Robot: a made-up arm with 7 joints. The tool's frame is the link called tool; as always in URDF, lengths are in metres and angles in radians. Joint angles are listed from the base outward. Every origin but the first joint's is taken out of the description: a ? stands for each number. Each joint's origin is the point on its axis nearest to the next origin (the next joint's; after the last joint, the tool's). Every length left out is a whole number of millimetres.
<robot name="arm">
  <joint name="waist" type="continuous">
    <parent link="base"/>
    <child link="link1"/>
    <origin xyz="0 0 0" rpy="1.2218 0 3.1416"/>
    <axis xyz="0 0 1"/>
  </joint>
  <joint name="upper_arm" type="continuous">
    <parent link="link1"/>
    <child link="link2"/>
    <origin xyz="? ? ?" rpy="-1.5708 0 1.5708"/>
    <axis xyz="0 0 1"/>
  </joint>
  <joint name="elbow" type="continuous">
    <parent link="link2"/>
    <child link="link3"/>
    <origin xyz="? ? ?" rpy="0.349 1.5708 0"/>
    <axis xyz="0 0 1"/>
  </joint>
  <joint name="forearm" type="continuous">
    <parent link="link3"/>
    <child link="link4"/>
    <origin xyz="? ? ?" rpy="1.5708 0 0"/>
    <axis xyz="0 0 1"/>
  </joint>
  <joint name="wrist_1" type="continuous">
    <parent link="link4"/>
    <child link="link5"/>
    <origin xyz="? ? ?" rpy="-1.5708 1.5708 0"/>
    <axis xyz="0 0 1"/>
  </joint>
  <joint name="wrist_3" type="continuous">
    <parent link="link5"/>
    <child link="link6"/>
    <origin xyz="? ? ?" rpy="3.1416 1.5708 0"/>
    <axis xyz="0 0 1"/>
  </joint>
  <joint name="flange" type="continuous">
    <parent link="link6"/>
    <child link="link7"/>
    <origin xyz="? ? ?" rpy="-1.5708 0 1.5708"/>
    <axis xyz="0 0 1"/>
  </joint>
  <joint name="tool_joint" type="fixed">
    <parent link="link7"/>
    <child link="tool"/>
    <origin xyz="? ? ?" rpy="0 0 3.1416"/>
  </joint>
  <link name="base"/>
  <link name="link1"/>
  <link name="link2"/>
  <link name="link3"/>
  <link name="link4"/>
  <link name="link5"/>
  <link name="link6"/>
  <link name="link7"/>
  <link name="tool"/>
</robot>
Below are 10 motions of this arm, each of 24 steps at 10 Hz.
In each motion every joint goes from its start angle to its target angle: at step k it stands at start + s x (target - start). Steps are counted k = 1, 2, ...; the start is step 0. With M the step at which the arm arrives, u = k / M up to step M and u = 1 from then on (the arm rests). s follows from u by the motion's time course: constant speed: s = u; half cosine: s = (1 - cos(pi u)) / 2; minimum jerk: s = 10 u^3 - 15 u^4 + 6 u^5.
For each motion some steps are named. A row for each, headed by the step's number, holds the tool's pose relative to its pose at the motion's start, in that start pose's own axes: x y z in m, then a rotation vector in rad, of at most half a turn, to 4 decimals.
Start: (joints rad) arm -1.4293 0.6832 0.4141 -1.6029 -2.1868 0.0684 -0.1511
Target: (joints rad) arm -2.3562 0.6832 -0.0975 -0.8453 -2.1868 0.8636 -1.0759
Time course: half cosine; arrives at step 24
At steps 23, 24:
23: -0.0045 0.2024 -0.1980 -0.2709 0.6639 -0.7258
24: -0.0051 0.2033 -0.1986 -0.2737 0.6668 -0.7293

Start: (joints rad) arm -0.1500 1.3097 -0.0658 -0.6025 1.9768 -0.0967 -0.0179
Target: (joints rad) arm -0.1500 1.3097 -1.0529 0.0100 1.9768 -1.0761 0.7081
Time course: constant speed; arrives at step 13
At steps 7, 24:
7: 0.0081 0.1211 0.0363 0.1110 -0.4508 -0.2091
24: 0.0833 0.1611 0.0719 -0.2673 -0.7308 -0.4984

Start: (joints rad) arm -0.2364 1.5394 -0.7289 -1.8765 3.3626 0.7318 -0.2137
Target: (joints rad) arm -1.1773 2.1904 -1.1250 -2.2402 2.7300 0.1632 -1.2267
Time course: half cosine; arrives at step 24
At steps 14, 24:
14: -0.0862 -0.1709 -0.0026 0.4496 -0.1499 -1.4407
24: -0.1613 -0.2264 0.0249 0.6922 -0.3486 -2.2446

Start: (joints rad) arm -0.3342 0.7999 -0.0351 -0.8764 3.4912 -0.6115 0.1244
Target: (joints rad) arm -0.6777 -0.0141 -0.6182 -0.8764 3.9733 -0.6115 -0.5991
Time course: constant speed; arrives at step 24
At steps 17, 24:
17: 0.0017 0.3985 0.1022 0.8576 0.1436 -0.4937
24: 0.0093 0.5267 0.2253 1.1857 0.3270 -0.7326

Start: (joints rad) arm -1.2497 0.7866 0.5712 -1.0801 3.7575 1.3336 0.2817
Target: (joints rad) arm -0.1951 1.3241 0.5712 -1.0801 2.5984 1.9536 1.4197
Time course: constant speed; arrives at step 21
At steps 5, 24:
5: -0.0595 -0.0761 0.0010 0.4878 -0.1728 0.1250
24: -0.1971 -0.1947 -0.0831 1.3946 -1.8463 1.0063

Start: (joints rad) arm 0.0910 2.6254 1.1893 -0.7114 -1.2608 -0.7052 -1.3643
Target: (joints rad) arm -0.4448 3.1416 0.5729 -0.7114 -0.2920 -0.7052 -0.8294
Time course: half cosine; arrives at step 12
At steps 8, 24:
8: -0.1979 -0.0748 0.1032 0.0497 0.3662 0.4347
24: -0.2507 -0.0904 0.1592 0.0671 0.4526 0.5713

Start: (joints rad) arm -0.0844 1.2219 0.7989 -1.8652 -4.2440 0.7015 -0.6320
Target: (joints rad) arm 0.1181 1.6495 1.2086 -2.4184 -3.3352 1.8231 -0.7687
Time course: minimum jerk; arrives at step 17
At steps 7, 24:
7: 0.0726 -0.0727 -0.0150 -0.5296 0.2367 -0.1307
24: 0.1232 -0.2510 -0.0389 -1.6481 0.8980 -0.5084

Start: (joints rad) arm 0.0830 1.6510 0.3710 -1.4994 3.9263 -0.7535 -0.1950
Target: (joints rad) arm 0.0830 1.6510 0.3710 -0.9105 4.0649 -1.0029 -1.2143
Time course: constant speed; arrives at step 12
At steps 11, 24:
11: 0.1503 -0.0880 -0.0300 0.2259 -0.5658 -0.5129
24: 0.1653 -0.0941 -0.0286 0.2721 -0.6025 -0.5501

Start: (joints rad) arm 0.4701 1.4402 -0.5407 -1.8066 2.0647 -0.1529 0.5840
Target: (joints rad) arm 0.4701 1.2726 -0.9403 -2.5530 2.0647 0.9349 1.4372
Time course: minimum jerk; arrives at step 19
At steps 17, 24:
17: -0.2731 -0.0471 0.1000 1.0133 1.5862 0.6770
24: -0.2748 -0.0483 0.1019 1.0268 1.5994 0.6752

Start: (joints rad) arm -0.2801 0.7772 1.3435 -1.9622 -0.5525 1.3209 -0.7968
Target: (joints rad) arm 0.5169 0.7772 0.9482 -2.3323 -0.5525 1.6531 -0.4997
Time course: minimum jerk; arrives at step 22
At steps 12, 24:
12: 0.0006 -0.0563 0.0738 0.1656 -0.0689 -0.2857
24: -0.0358 -0.1129 0.1146 0.2150 -0.1073 -0.5029

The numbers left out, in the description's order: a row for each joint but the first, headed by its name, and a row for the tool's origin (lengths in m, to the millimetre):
upper_arm: 0 0 0
elbow: -0.269 0.098 0
forearm: -0.032 0 0
wrist_1: 0.04 -0.329 0
wrist_3: 0 0 0
flange: 0 0 0
tool: 0 0 0

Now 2 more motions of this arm.
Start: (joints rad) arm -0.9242 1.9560 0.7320 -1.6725 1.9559 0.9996 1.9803
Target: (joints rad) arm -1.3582 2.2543 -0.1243 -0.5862 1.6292 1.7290 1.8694
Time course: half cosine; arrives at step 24
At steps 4, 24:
4: 0.0181 -0.0097 0.0020 0.0235 -0.0818 0.0314
24: 0.2062 -0.0305 0.2534 0.2519 -1.1511 0.8415

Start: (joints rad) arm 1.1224 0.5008 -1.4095 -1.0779 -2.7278 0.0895 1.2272
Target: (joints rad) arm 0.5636 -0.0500 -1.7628 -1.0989 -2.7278 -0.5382 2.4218
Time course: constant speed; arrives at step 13
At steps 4, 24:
4: -0.0256 0.0998 -0.0521 -0.0069 -0.0907 0.1866
24: -0.0117 0.3150 -0.0942 -0.1592 -0.1040 0.4501

